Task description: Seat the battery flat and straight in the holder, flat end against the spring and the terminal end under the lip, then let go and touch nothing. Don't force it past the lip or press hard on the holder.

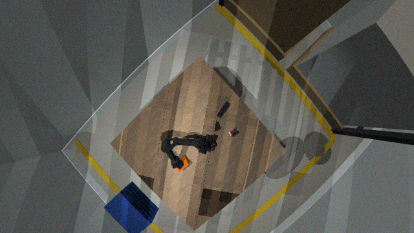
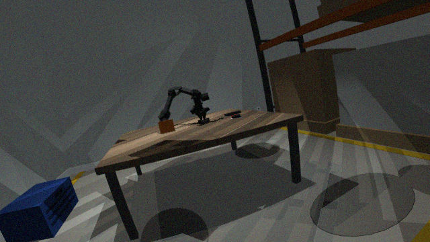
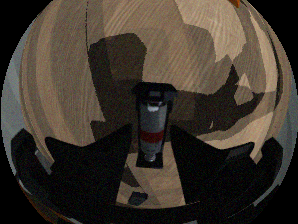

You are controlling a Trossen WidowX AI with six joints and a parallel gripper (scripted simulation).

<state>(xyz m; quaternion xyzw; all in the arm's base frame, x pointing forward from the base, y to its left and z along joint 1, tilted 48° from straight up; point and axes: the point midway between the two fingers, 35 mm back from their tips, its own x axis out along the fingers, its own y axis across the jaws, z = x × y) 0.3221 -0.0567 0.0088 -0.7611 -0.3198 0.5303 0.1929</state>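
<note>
Now: gripper tip right at the battery. The rest, counted from my gripper tip: black bar: 330 mm ahead, 70 mm to the left, 10 mm below.
</note>
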